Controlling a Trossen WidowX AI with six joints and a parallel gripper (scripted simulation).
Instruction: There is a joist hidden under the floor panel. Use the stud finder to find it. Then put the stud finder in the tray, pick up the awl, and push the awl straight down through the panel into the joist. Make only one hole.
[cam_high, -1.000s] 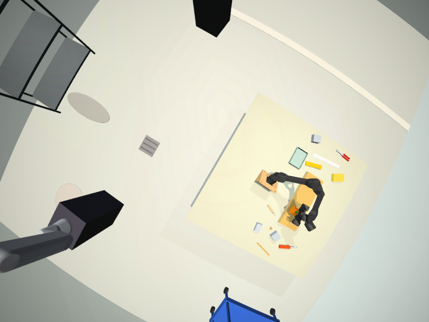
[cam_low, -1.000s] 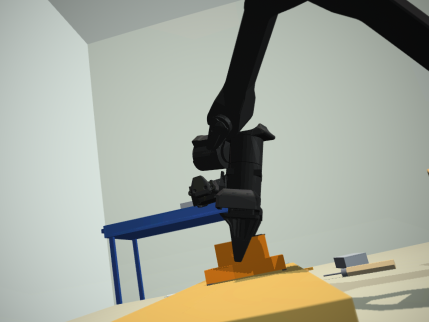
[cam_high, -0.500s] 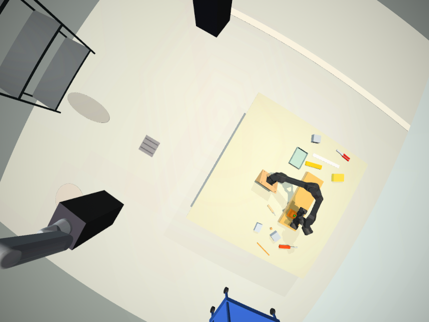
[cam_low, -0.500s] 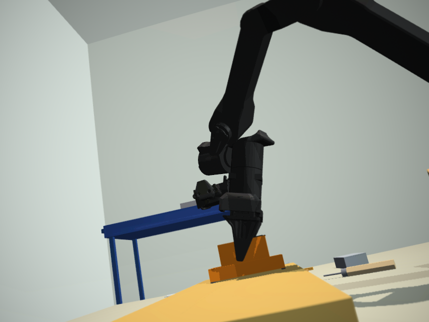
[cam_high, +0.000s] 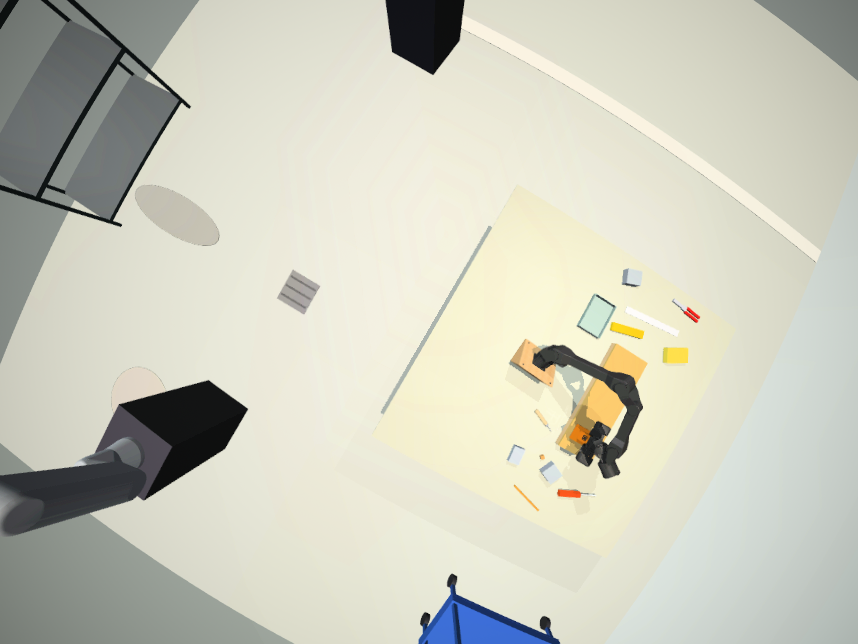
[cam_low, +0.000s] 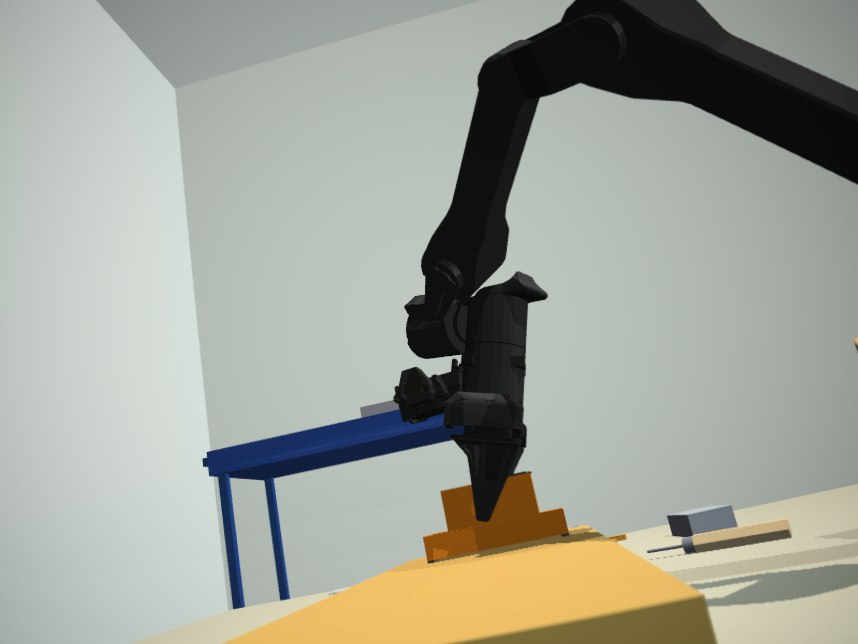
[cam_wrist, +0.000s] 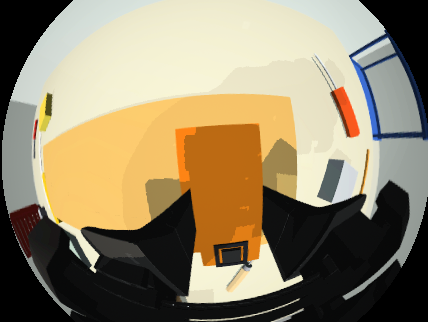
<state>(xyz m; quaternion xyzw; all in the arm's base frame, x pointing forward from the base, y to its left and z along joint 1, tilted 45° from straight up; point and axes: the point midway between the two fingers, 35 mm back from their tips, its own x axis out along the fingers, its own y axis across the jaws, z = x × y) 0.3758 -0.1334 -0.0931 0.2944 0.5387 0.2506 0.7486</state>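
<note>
The tray lies 25 cm behind my gripper tip, 48 cm to the left of it and 5 cm below it. From my gripper tip the other things lie so: stud finder (2 cm behind, 2 cm above); pencil (5 cm behind, 38 cm to the right, 6 cm below); awl (18 cm behind, 4 cm to the right, 6 cm below).
</note>
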